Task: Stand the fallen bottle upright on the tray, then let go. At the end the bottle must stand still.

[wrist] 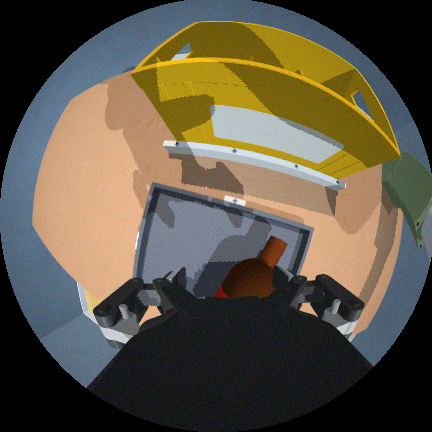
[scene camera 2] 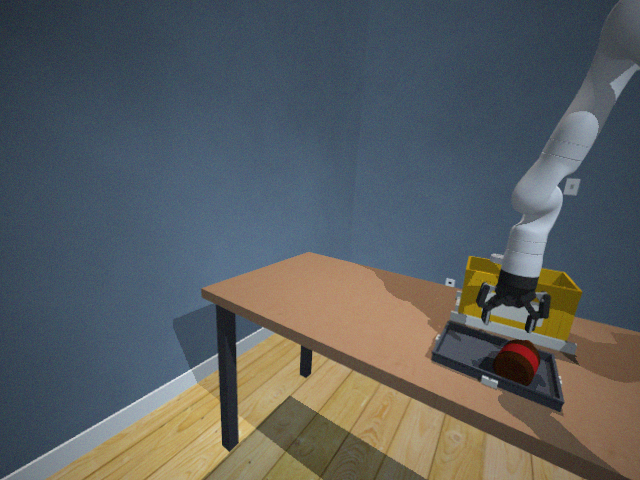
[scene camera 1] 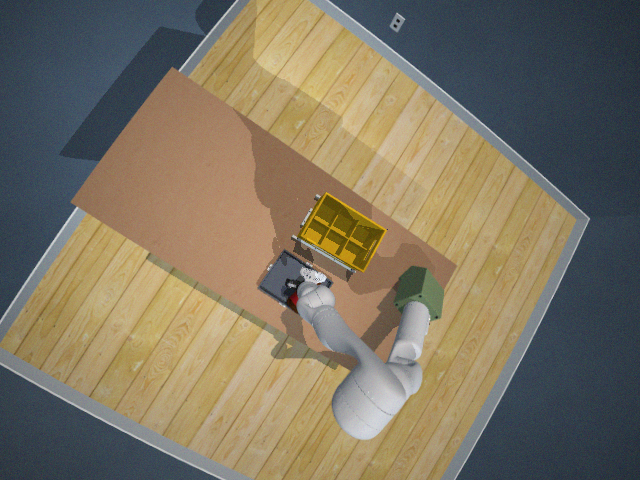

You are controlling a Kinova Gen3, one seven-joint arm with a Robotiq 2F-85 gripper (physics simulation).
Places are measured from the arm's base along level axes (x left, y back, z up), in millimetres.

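Pixels of known places: gripper, between the fingertips: (wrist: 229,276) (scene camera 2: 505,327); arm's base, origin of its link: (scene camera 1: 416,310).
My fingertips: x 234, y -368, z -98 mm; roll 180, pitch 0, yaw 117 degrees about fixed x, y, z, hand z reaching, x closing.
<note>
Ahead of a thing's pixels: the offset from my fingertips to its middle.
The bottle {dz -50, dx +22, dy +43 mm} (scene camera 1: 293,299) (scene camera 2: 517,361) (wrist: 250,279) is dark brown with a red band and an orange-brown neck. It lies on its side on the dark grey tray {dz -79, dx +23, dy -8 mm} (scene camera 1: 276,273) (scene camera 2: 457,343) (wrist: 180,235), in the tray's right half in the wrist view. Its base faces scene camera 2, and its neck points towards the far right of the tray in the wrist view. My gripper (scene camera 2: 508,321) (wrist: 229,276) is open and empty, pointing down above the tray and the bottle. The arm hides part of the bottle in scene camera 1, and the gripper body hides its lower part in the wrist view.
A tall yellow divided bin {dz -4, dx -246, dy -40 mm} (scene camera 1: 374,250) (scene camera 2: 560,310) (wrist: 280,100) stands close behind the tray, with a pale rail {dz -76, dx -151, dy -14 mm} (wrist: 265,158) along its foot. A green block (scene camera 1: 421,289) (wrist: 407,180) is at the arm's base. The tray has a low raised rim and lies near the table's long edge.
</note>
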